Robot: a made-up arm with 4 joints.
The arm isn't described. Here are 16 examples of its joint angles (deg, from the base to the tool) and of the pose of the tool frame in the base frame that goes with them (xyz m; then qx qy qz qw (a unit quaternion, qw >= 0)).
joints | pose
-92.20 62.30 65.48 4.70 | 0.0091 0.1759 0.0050 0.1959 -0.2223 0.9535 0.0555
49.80 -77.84 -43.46 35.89 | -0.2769 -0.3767 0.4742 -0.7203 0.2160 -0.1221 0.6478
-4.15 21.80 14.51 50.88 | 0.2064 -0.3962 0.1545 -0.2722 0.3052 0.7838 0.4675
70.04 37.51 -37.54 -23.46 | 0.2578 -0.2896 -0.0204 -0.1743 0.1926 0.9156 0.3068
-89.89 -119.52 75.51 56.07 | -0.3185 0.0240 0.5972 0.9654 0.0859 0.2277 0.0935
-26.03 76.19 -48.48 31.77 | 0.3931 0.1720 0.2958 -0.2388 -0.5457 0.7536 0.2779
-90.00 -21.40 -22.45 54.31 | -0.0171 0.0234 -0.0738 0.2657 -0.1034 0.4884 0.8248
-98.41 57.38 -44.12 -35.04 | 0.0949 0.1491 0.7794 -0.2150 0.9420 -0.2554 0.0353
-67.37 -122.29 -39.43 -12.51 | -0.2114 0.1155 -0.0347 0.2124 0.1203 -0.1901 0.9509
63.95 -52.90 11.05 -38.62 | 0.1474 -0.4205 0.0514 -0.3151 -0.0979 0.3778 0.8651
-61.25 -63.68 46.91 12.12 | -0.2730 0.2502 0.2762 0.7603 0.0320 0.3079 0.5711
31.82 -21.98 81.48 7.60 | -0.3852 -0.1621 0.2467 0.3270 0.5161 0.3299 0.7197
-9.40 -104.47 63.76 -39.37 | 0.2586 0.2496 0.1372 0.5189 -0.3225 -0.3046 0.7307
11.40 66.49 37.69 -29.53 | -0.1571 -0.2752 -0.0249 0.2718 0.3427 0.8493 0.2955
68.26 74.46 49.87 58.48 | 0.4080 -0.2070 0.3881 0.2677 -0.8068 -0.4339 0.2987
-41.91 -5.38 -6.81 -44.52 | 0.1675 0.3586 0.1716 0.4387 -0.5241 0.4830 0.5474
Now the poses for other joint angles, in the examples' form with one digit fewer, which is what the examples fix.
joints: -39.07 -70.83 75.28 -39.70
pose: 0.055 0.362 0.464 0.833 -0.133 -0.132 0.520
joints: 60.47 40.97 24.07 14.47
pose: 0.112 -0.493 0.337 -0.213 0.657 0.652 0.314
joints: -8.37 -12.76 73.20 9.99
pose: -0.348 -0.157 0.146 0.463 0.385 0.569 0.560
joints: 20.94 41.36 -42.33 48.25
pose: 0.404 -0.253 0.316 -0.563 -0.011 0.729 0.389
